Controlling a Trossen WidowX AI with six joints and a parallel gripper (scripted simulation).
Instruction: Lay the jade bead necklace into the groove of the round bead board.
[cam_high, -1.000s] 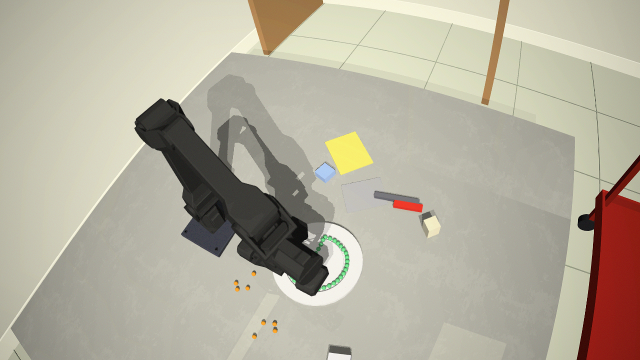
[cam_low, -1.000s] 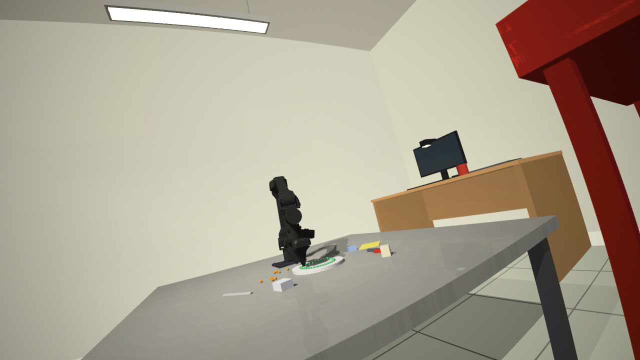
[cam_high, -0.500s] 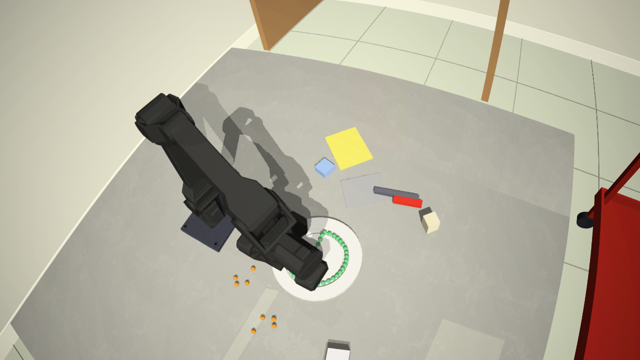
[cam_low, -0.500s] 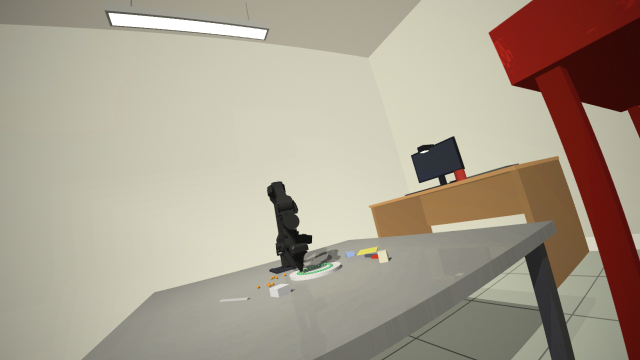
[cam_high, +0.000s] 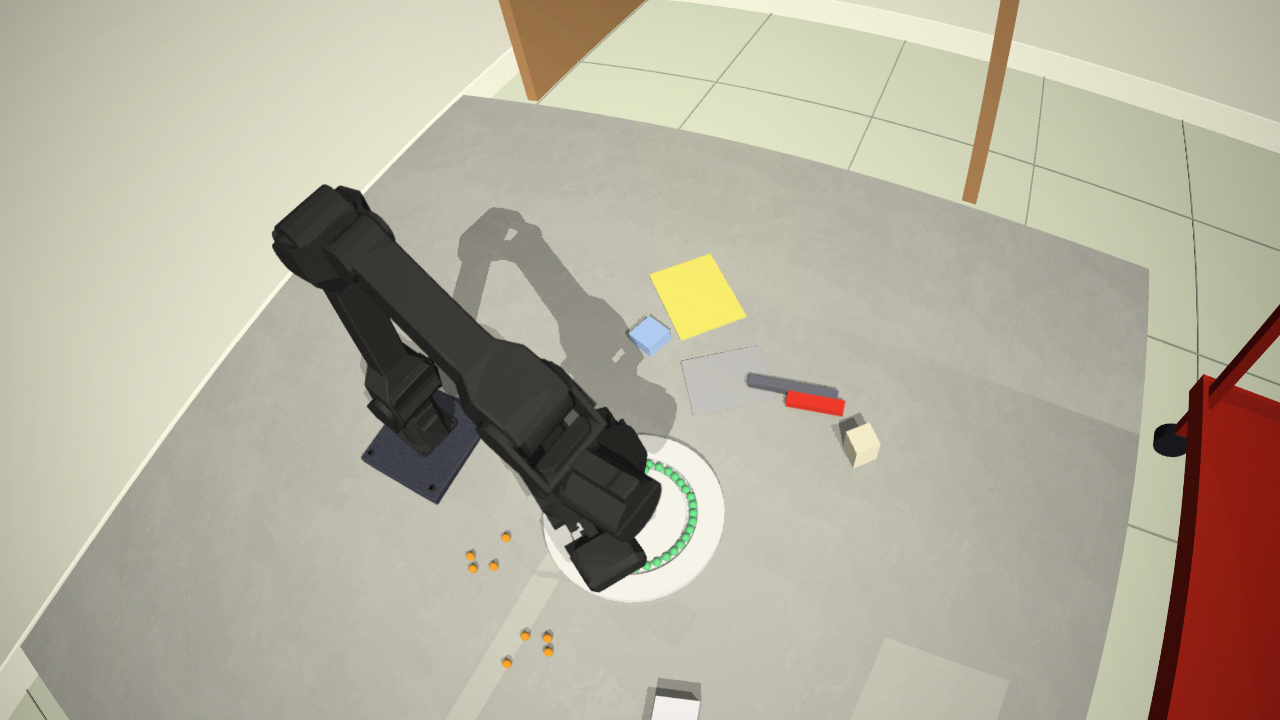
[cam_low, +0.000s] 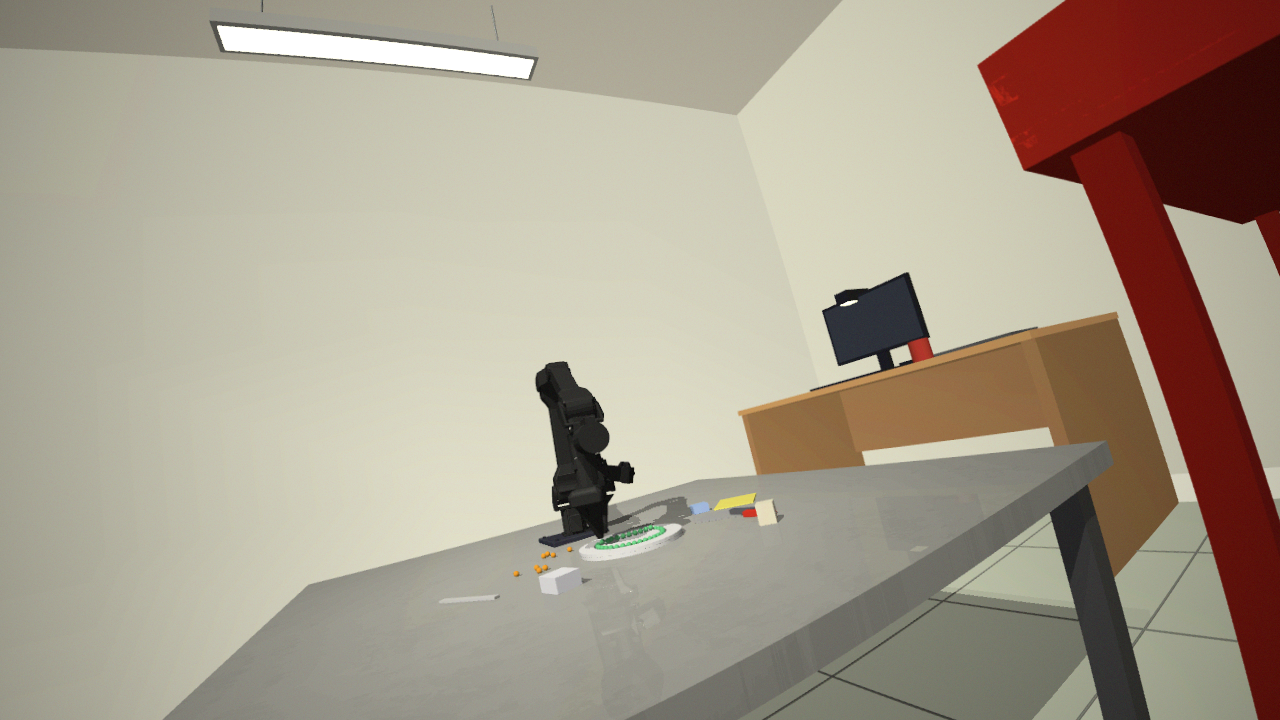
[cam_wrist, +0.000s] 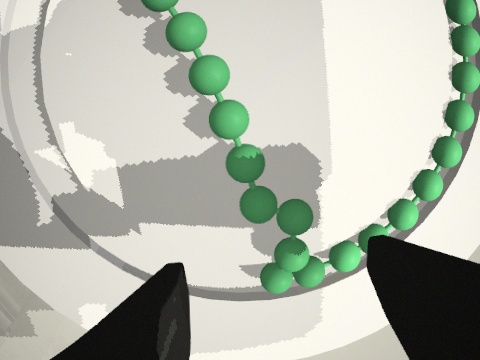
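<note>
My gripper tip is 5 cm to the right of the inner disc, 2 cm short of it and 2 cm above it. Also, from my gripper tip: grey rod (25 cm to the right, 11 cm ahead, 2 cm below); then grey sheet (25 cm to the left, 3 cm below); then bead board (5 cm to the left, 2 cm below, 2 cm ahead).
</note>
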